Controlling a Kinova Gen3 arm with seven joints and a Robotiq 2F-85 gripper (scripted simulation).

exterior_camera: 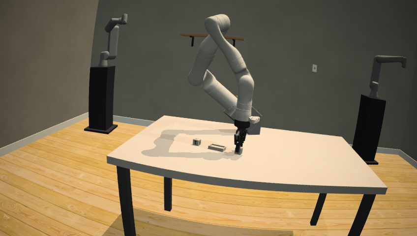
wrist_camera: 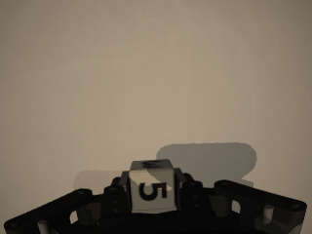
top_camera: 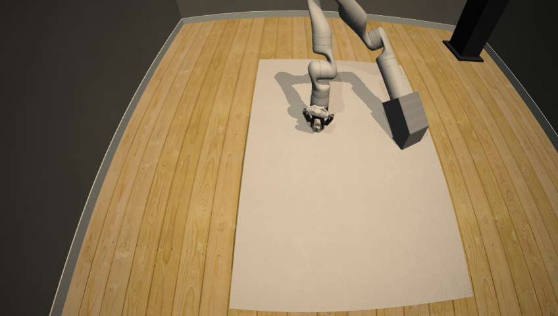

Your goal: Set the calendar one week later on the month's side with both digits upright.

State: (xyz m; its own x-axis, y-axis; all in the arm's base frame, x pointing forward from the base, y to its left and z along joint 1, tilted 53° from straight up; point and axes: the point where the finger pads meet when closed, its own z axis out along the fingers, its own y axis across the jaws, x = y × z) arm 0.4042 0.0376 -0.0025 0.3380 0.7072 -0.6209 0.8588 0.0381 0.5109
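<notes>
The white calendar tray lies 4 cm behind my hand, 10 cm to the right of it and 2 cm below it. Round my hand: white digit cube: 8 cm behind, 21 cm to the right, 1 cm below.
</notes>
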